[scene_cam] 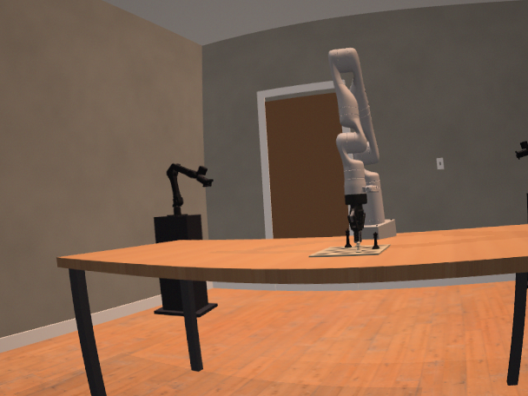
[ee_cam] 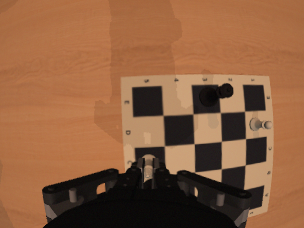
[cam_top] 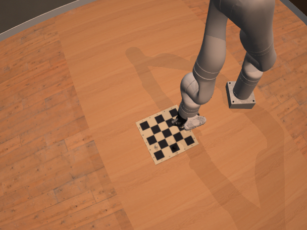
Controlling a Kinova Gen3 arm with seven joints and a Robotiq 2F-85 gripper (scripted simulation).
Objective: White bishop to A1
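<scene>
Now: the chessboard 8 cm ahead of my hand, 4 cm below it and 2 cm to the right of it. From my hand the other things lie so: white piece (16 cm ahead, 2 cm below, 1 cm to the left).
</scene>
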